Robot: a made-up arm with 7 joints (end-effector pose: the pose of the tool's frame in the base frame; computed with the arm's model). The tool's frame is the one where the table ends. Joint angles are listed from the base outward.
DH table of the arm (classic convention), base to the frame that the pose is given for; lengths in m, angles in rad. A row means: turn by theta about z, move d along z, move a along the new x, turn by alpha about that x. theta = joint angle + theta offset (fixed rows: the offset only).
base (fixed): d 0; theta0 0; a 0; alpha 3.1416
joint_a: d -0.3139; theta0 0; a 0; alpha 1.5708
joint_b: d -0.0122; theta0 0; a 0; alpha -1.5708
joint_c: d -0.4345; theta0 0; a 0; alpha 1.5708
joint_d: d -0.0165; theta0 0; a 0; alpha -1.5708
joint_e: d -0.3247; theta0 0; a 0; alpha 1.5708
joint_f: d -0.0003; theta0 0; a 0; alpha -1.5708
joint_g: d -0.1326; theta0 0; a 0; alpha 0
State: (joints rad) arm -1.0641 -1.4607 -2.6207 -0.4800 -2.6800 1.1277 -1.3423
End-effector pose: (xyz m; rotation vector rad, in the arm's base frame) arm -0.1806 -0.6950 0.6088 -1.0580 -1.9335 0.0744
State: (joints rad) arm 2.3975 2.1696 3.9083 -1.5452 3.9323 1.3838 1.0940
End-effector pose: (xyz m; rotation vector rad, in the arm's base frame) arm -0.3416 0.1084 -0.0499 0.9624 -2.5952 1.2275
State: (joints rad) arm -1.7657 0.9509 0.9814 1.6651 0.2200 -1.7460 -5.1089
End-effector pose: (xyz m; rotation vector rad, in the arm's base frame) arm 0.1556 0.5815 0.4744 2.0957 -0.2724 0.6604
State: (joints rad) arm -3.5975 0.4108 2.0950 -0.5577 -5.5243 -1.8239 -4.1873
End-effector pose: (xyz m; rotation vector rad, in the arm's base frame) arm -0.3062 -0.3217 0.8223 -0.3115 0.4391 -0.0555
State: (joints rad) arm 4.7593 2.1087 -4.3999 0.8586 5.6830 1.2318 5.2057
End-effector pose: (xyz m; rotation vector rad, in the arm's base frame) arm 0.3837 0.5238 0.0554 1.7855 -1.1519 -2.2181
